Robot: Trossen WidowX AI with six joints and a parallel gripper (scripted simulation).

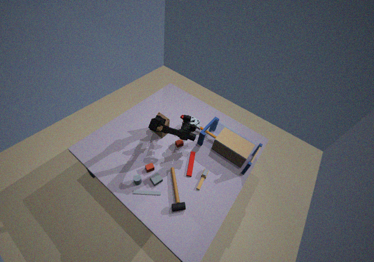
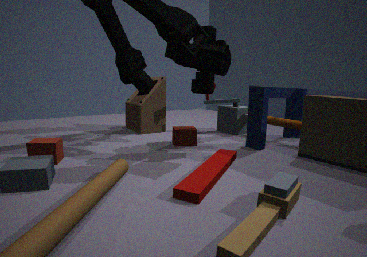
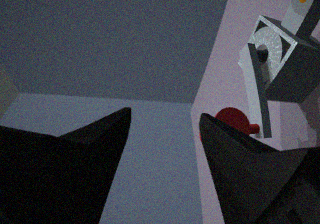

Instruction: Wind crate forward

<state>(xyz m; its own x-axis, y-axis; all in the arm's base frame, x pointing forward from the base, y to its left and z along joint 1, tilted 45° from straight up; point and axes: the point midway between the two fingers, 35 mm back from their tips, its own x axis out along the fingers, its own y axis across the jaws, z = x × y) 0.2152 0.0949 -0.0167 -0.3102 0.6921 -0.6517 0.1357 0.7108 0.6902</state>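
Now: the winch handle 11 cm below my gripper tip, 6 cm to the left of it and 3 cm behind it. The rest, counted from my gripper tip: red knob: 9 cm below, 5 cm behind, 3 cm to the left; then blue front frame: 17 cm ahead, 12 cm below, 10 cm to the left; then grey winch: 20 cm below, 11 cm to the left.
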